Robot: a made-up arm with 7 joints. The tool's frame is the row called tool.
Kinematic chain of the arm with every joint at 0, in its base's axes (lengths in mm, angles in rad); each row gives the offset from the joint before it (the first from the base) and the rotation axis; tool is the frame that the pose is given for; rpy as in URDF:
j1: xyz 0 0 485.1 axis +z
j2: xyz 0 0 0 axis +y
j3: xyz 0 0 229.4 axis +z
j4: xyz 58.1 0 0 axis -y
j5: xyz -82.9 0 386 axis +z
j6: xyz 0 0 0 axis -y
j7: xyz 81.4 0 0 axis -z
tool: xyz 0 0 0 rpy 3.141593 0 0
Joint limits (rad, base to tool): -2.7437..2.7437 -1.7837..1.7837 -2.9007..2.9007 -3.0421..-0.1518 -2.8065..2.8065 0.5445..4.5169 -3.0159..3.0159
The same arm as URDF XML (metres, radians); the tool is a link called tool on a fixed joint. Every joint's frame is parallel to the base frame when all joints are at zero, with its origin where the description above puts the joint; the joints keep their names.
<robot name="arm">
  <joint name="tool_joint" type="fixed">
    <parent link="link7"/>
    <child link="tool"/>
    <origin xyz="0.0000 0.0000 0.0000" rpy="-3.1416 0.0000 0.0000"/>
  </joint>
  <joint name="j7" type="revolute">
    <parent link="link6"/>
    <child link="link7"/>
    <origin xyz="0.0814 0.0000 0.0000"/>
    <axis xyz="0 0 -1"/>
    <limit lower="-3.0159" upper="3.0159"/>
  </joint>
  <joint name="j6" type="revolute">
    <parent link="link5"/>
    <child link="link6"/>
    <origin xyz="0.0000 0.0000 0.0000"/>
    <axis xyz="0 -1 0"/>
    <limit lower="0.5445" upper="4.5169"/>
  </joint>
  <joint name="j5" type="revolute">
    <parent link="link4"/>
    <child link="link5"/>
    <origin xyz="-0.0829 0.0000 0.3860"/>
    <axis xyz="0 0 1"/>
    <limit lower="-2.8065" upper="2.8065"/>
  </joint>
  <joint name="j4" type="revolute">
    <parent link="link3"/>
    <child link="link4"/>
    <origin xyz="0.0581 0.0000 0.0000"/>
    <axis xyz="0 -1 0"/>
    <limit lower="-3.0421" upper="-0.1518"/>
  </joint>
  <joint name="j3" type="revolute">
    <parent link="link2"/>
    <child link="link3"/>
    <origin xyz="0.0000 0.0000 0.2294"/>
    <axis xyz="0 0 1"/>
    <limit lower="-2.9007" upper="2.9007"/>
  </joint>
  <joint name="j2" type="revolute">
    <parent link="link1"/>
    <child link="link2"/>
    <origin xyz="0.0000 0.0000 0.0000"/>
    <axis xyz="0 1 0"/>
    <limit lower="-1.7837" upper="1.7837"/>
  </joint>
  <joint name="j1" type="revolute">
    <parent link="base_link"/>
    <child link="link1"/>
    <origin xyz="0.0000 0.0000 0.4851"/>
    <axis xyz="0 0 1"/>
    <limit lower="-2.7437" upper="2.7437"/>
  </joint>
  <link name="base_link"/>
  <link name="link1"/>
  <link name="link2"/>
  <link name="link3"/>
  <link name="link4"/>
  <link name="link5"/>
  <link name="link6"/>
  <link name="link7"/>
  <link name="tool"/>
</robot>

